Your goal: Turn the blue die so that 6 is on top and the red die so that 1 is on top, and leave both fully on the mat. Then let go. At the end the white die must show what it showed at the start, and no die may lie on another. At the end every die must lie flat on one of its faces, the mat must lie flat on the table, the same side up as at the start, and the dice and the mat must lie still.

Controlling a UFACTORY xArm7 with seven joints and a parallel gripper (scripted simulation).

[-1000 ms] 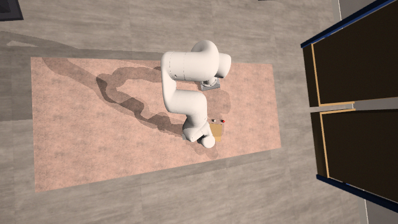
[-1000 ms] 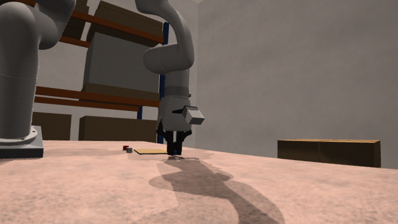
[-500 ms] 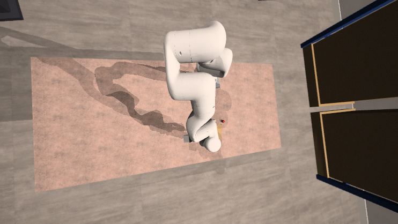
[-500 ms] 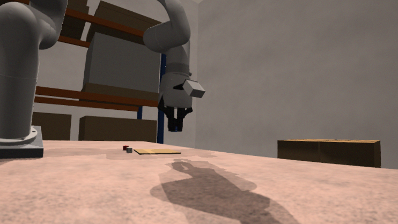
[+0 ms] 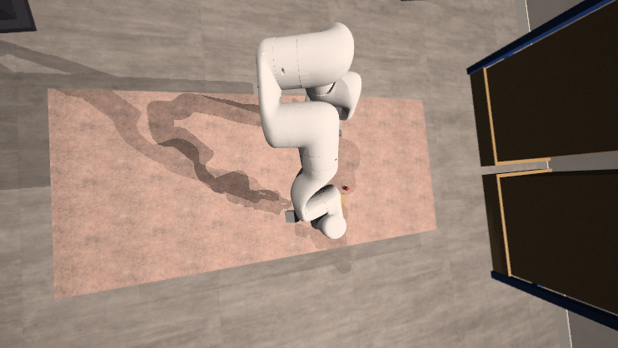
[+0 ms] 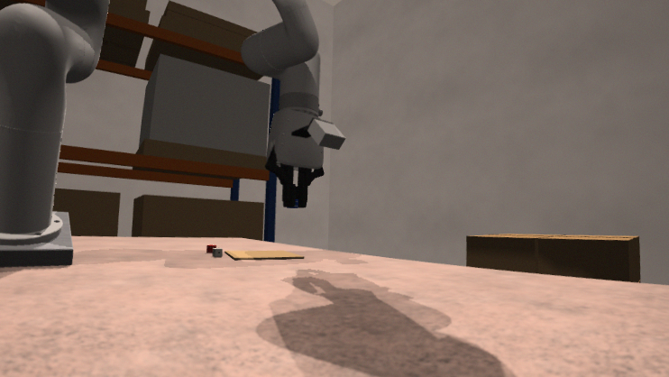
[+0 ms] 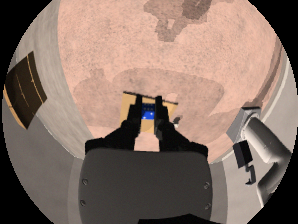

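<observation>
Now: hand 240 mm to the right of the red die, 110 mm above it and 30 mm past it. The rest, counted from my hand: tan mat (130 mm to the left, 120 mm below, 30 mm ahead); blue die (10 mm to the left, 10 mm below); white die (170 mm to the left, 110 mm below, 50 mm behind).
</observation>
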